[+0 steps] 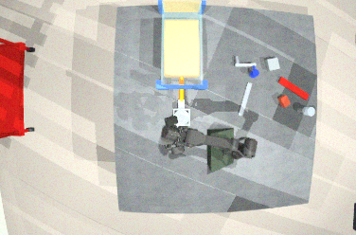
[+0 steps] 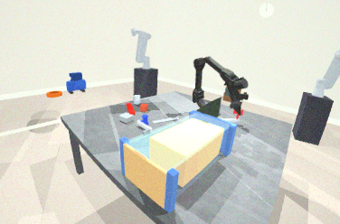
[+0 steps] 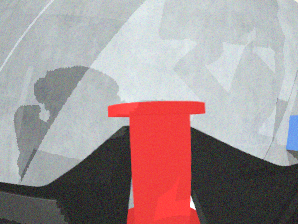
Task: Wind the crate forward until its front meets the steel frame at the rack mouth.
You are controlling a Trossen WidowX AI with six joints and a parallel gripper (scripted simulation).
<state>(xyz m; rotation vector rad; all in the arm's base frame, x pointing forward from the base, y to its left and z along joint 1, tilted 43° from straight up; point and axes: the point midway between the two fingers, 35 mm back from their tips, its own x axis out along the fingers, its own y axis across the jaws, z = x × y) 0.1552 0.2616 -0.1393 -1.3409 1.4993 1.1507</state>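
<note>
The winch handle with red grip lies 3 cm ahead of my gripper tip, 4 cm to the right of it and 3 cm below it. The rest, counted from my gripper tip: blue frame (23 cm ahead, 11 cm to the right, 3 cm below); then white winch (6 cm ahead, 9 cm to the right, 10 cm below); then clear-panelled cubby (47 cm ahead, 15 cm to the right, 2 cm below).
</note>
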